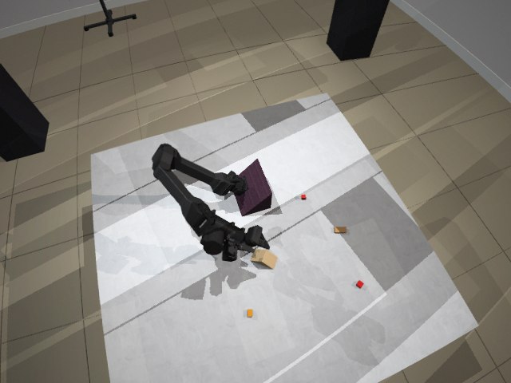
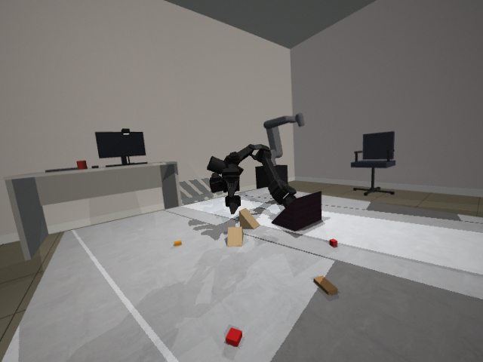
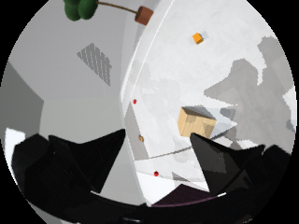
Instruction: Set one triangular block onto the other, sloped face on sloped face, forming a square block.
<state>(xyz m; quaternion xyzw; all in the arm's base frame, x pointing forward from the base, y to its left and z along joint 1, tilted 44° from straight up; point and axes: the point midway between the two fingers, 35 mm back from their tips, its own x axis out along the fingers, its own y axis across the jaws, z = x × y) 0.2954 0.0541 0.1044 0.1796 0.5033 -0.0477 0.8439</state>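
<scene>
My gripper tip is now 10 mm to the right of the triangular block and 100 mm above it. Also, from my gripper tip: orange block (180 mm ahead, 90 mm to the right, 120 mm below); then tan plank (20 mm behind, 340 mm to the left, 120 mm below).
</scene>
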